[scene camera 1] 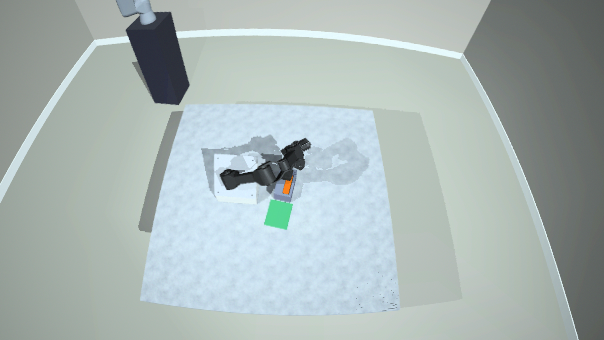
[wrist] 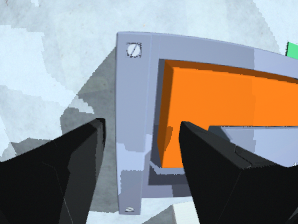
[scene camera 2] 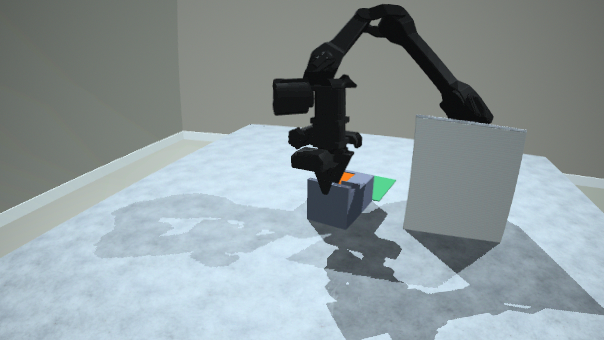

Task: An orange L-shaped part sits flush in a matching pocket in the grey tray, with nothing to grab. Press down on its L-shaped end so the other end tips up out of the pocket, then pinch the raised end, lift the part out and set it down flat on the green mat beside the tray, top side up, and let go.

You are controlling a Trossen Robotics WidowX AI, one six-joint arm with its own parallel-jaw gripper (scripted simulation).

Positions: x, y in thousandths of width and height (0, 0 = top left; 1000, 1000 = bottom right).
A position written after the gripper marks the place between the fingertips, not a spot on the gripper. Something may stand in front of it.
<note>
In view: the gripper (scene camera 2: 546, 560).
The gripper shows as well in the wrist view (wrist: 478, 574).
</note>
